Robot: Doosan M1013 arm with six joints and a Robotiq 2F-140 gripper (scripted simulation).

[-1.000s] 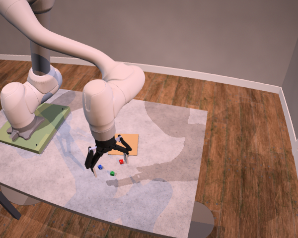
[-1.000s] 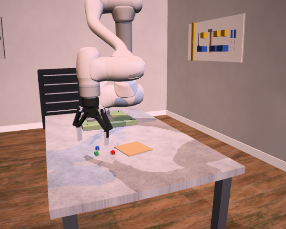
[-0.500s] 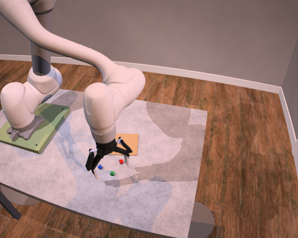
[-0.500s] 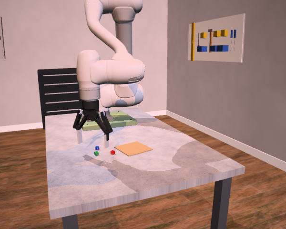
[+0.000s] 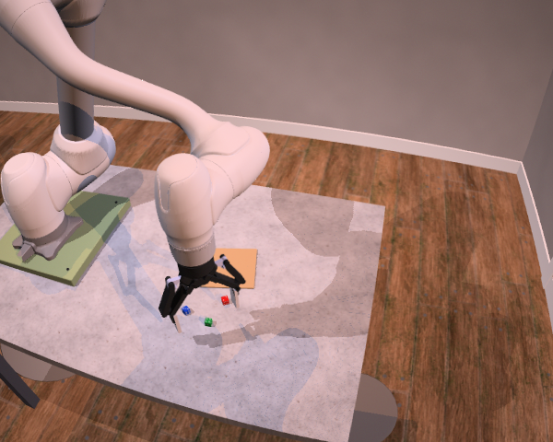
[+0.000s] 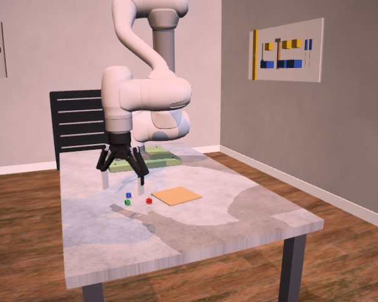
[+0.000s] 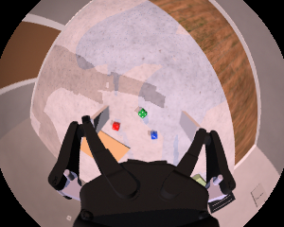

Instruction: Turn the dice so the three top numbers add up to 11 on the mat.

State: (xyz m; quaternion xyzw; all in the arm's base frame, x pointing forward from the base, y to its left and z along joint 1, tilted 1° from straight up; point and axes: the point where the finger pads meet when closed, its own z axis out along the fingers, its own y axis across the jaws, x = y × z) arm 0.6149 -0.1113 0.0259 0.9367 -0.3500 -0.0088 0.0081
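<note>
Right now my hand is 10 mm past the green die, 10 mm to the right of it and 60 mm above it. From my hand the other things lie so: red die (90 mm to the left, 60 mm below); orange mat (30 mm behind, 200 mm to the left, 60 mm below); blue die (80 mm behind, 30 mm to the left, 60 mm below).
</note>
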